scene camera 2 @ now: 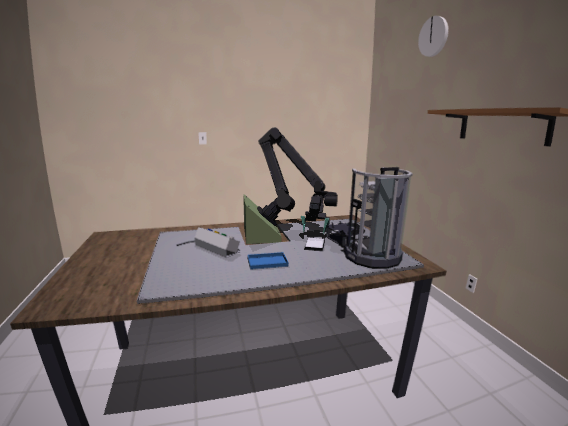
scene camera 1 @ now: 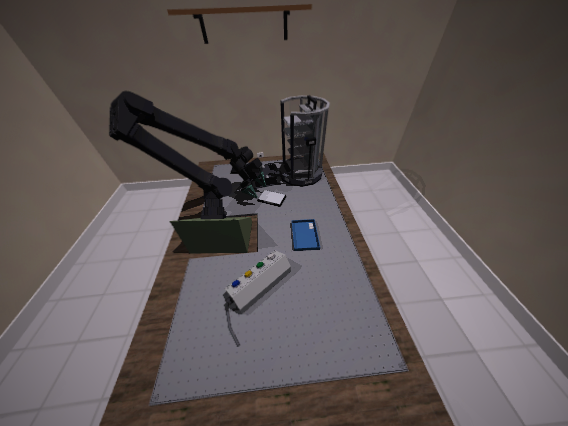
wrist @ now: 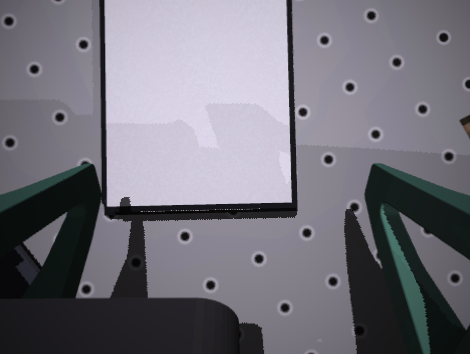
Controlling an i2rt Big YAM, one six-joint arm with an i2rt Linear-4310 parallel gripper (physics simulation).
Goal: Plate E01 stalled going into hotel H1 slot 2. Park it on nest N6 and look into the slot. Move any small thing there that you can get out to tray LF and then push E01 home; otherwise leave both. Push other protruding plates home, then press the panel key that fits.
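Places are measured from the arm's base along level axes (x ahead, y left, z up), in centimetres.
Pixels of known places: gripper, fingertip midpoint: (scene camera 2: pixel 313 233) (scene camera 1: pixel 261 192) (wrist: pixel 233 178); arm's base, origin of the base link: (scene camera 2: pixel 266 217) (scene camera 1: pixel 214 218).
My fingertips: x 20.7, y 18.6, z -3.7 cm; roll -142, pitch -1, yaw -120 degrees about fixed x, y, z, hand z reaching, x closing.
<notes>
For each thing: its top centre in the pictures, then the offset to it from my fingertips. "spot": a spot on its surface instead.
- flat rectangular piece, middle of its top: (wrist: pixel 197 64) (scene camera 2: pixel 315 242) (scene camera 1: pixel 271 196) dx +5.1, dy -1.2, dz -2.7 cm
- blue tray, middle of its top: (scene camera 2: pixel 267 258) (scene camera 1: pixel 305 232) dx +16.9, dy -27.7, dz -2.4 cm
- key panel, middle of its top: (scene camera 1: pixel 257 271) (scene camera 2: pixel 216 231) dx -3.4, dy -46.5, dz +4.2 cm
- cable, surface spot: (scene camera 1: pixel 231 327) spot: dx -13.2, dy -59.7, dz -4.1 cm
My open gripper (scene camera 1: pixel 261 191) (scene camera 2: pixel 314 234) (wrist: pixel 233 178) points down low over the mat. A flat rectangular piece (scene camera 1: pixel 272 198) (scene camera 2: pixel 315 243) (wrist: pixel 200 65) with a white top and black edge lies there. In the wrist view its near end lies between the fingertips, close to the left finger; nothing is gripped. No label shows on it. The round barred hotel (scene camera 1: pixel 283 145) (scene camera 2: pixel 374 261) holds stacked pale plates; slot numbers and protrusion cannot be told. A blue tray (scene camera 1: pixel 305 237) (scene camera 2: pixel 267 260) lies on the mat. The key panel (scene camera 1: pixel 265 285) (scene camera 2: pixel 215 241) has blue, yellow, green and white keys.
A green wedge (scene camera 1: pixel 212 236) (scene camera 2: pixel 260 225) stands beside the arm's base. The hotel stands at the mat's far end, past the white-topped piece. A cable (scene camera 1: pixel 231 327) trails from the panel. A dark area between arm and hotel is unclear. A shelf (scene camera 1: pixel 240 9) (scene camera 2: pixel 500 111) hangs on the wall.
</notes>
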